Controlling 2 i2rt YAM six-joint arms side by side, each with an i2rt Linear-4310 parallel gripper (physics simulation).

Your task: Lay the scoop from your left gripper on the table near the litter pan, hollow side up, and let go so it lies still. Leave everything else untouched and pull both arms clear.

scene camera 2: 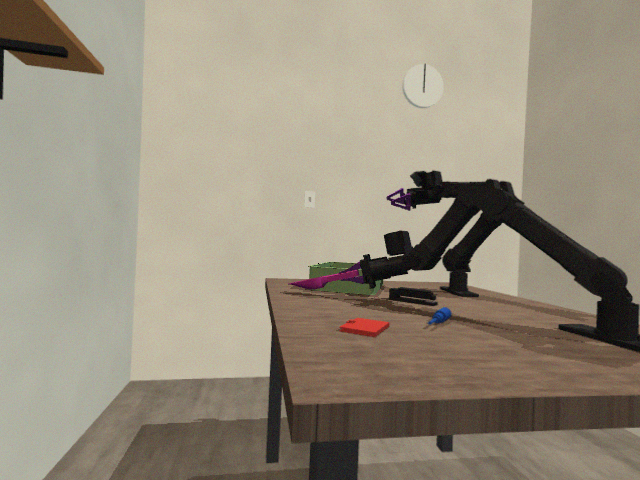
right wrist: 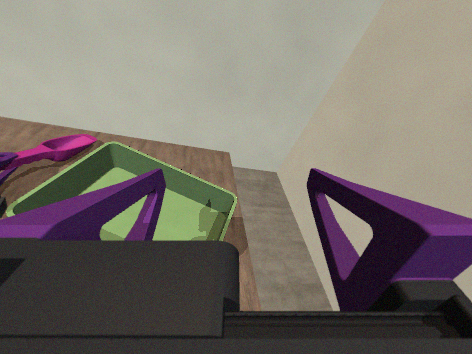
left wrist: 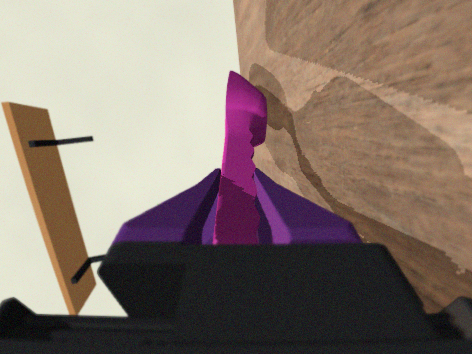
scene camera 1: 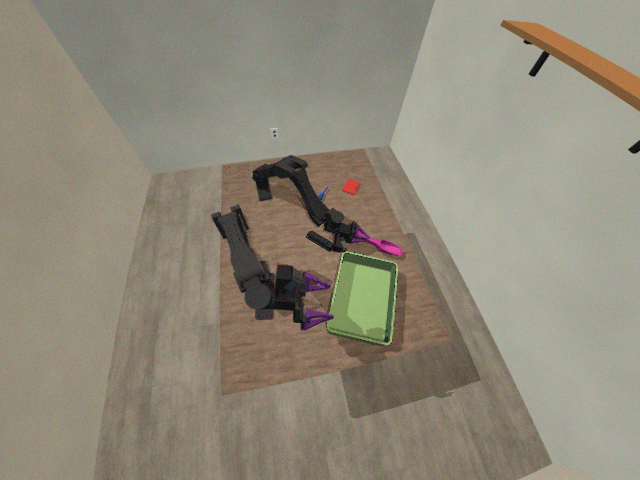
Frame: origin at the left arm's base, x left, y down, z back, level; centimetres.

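Seen in the pictures: left gripper, between the fingertips: [scene camera 2: 340,276] [right wrist: 16,159] [left wrist: 236,177] [scene camera 1: 368,238]; right gripper, between the fingertips: [scene camera 2: 388,200] [right wrist: 236,176] [scene camera 1: 331,301]; left arm's base, origin of its link: [scene camera 2: 616,341] [scene camera 1: 263,187]; right arm's base, origin of its link: [scene camera 2: 457,292].
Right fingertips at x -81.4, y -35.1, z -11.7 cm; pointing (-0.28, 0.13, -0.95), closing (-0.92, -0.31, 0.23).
Offsets run from my right fingertips to a thing's top centre. "spot": to the spot under its first point. Level surfaces: height alone.
The magenta scoop [scene camera 1: 390,247] [scene camera 2: 314,282] [left wrist: 242,115] [right wrist: 67,145] has its hollow side up and slopes down from handle to tip, low over the table @(dy +35.2 cm) [scene camera 1: 279,361] [scene camera 2: 413,372]. Whether its tip touches the wood is unclear. My left gripper [scene camera 1: 368,237] [scene camera 2: 347,274] [left wrist: 236,177] is shut on the handle. The green litter pan @(dx +6.1, dy +26.8, dz -17.9 cm) [scene camera 1: 369,261] [scene camera 2: 342,287] [right wrist: 175,180] stands beside it, just below the scoop in scene camera 1. My right gripper [scene camera 1: 330,301] [scene camera 2: 388,198] [right wrist: 236,176] is open and empty, above the table at the pan's left side in scene camera 1.
A black object @(dx +38.4, dy +31.1, dz -8.9 cm) [scene camera 1: 319,240] [scene camera 2: 412,296] lies close to the left gripper. A blue screwdriver-like tool @(dx +65.6, dy +32.4, dz -17.8 cm) [scene camera 1: 323,194] [scene camera 2: 440,315] and a flat red square @(spot: dx +68.3, dy +34.3, dz -36.5 cm) [scene camera 1: 351,186] [scene camera 2: 364,327] lie farther off. A wooden shelf [scene camera 1: 584,51] [left wrist: 47,200] is on the wall.
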